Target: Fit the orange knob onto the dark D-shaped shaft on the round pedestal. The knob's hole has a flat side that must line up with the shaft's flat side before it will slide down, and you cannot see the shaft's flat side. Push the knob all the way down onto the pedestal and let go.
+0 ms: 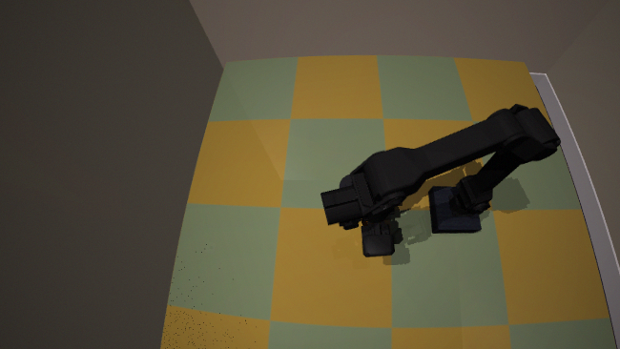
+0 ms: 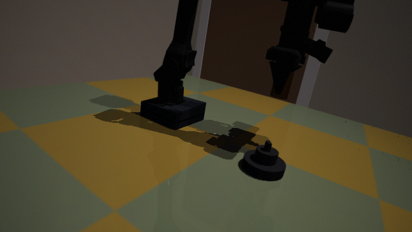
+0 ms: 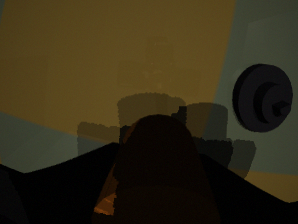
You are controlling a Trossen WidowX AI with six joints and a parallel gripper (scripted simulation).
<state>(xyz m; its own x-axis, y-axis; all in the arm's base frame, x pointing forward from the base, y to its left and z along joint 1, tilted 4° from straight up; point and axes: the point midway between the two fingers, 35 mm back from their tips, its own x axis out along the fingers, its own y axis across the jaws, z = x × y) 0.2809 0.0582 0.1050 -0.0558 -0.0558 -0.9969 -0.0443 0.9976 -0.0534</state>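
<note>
Right now the dark round pedestal is 3 cm ahead of my gripper tip, 13 cm to the right of it and 10 cm below it. The rest, counted from my gripper tip: orange knob 2 cm above.
</note>
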